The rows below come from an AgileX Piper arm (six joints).
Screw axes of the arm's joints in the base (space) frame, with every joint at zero. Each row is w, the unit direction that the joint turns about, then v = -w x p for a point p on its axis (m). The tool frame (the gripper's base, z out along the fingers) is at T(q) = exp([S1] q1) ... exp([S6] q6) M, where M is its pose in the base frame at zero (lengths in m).
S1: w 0 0 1 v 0 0 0
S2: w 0 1 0 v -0.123 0 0
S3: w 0 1 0 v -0.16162 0 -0.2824
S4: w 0.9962 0 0.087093 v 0 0.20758 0
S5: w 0 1 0 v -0.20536 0 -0.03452
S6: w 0.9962 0 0.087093 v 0 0.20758 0
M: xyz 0.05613 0 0.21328 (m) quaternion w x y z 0.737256 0 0.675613 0
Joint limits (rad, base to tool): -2.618..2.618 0..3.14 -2.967..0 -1.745..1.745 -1.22..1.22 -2.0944..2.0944
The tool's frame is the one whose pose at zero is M.
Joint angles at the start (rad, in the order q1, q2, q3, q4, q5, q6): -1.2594, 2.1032, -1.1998, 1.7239, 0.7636, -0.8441
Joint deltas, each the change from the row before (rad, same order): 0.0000, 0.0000, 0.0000, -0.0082, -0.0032, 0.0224; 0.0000, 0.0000, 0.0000, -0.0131, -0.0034, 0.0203; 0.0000, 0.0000, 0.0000, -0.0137, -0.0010, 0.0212; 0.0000, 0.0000, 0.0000, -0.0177, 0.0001, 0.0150
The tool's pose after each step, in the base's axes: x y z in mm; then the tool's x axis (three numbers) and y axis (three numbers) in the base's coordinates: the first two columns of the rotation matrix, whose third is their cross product. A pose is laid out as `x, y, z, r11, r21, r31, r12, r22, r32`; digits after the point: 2 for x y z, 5 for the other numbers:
186.58, -377.13, 137.26, 0.32107, 0.94115, -0.10563, 0.46777, -0.06061, 0.88177
186.33, -376.72, 136.52, 0.32268, 0.94181, -0.09418, 0.47143, -0.07364, 0.87883
186.19, -376.15, 135.89, 0.32309, 0.94285, -0.08150, 0.47381, -0.08660, 0.87636
186.06, -375.34, 135.14, 0.31710, 0.94538, -0.07556, 0.48019, -0.09134, 0.87240

